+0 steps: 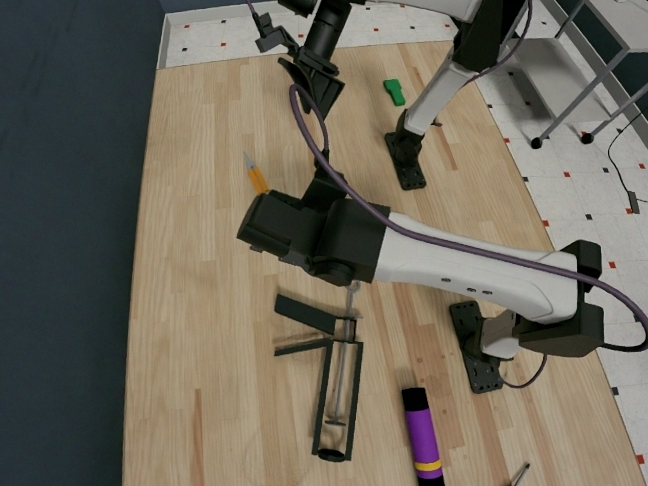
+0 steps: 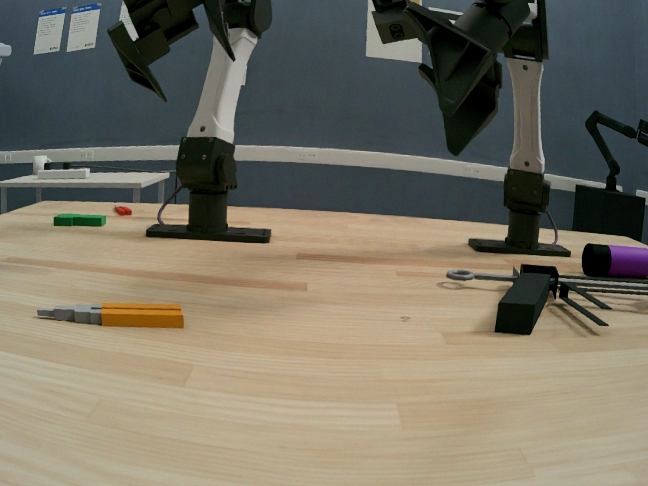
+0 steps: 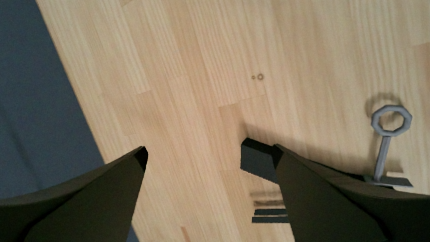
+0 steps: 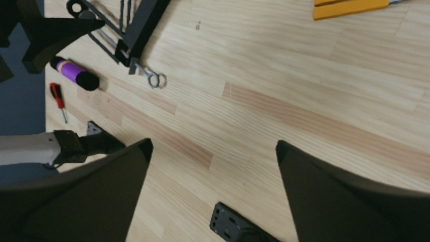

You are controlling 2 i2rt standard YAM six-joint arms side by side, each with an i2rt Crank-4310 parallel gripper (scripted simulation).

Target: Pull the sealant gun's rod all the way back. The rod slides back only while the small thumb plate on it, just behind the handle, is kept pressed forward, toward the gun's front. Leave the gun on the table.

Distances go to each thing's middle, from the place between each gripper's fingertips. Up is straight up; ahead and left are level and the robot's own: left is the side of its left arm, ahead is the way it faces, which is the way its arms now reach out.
I see the grey rod point(image 3: 387, 134) 20 cm to the left of my left hand point(image 2: 448, 134), 17 cm below it and 8 cm behind it. The rest, counted from my left hand: orange-handled knife point(image 2: 108, 314) 33 cm to the right, 18 cm below, 6 cm ahead.
Now: right hand point(image 2: 199, 78) 450 mm to the right of the grey rod, 220 mm above it and 30 mm short of it. Round my right hand: orange-handled knife: 230 mm below, 170 mm ahead, 70 mm to the right.
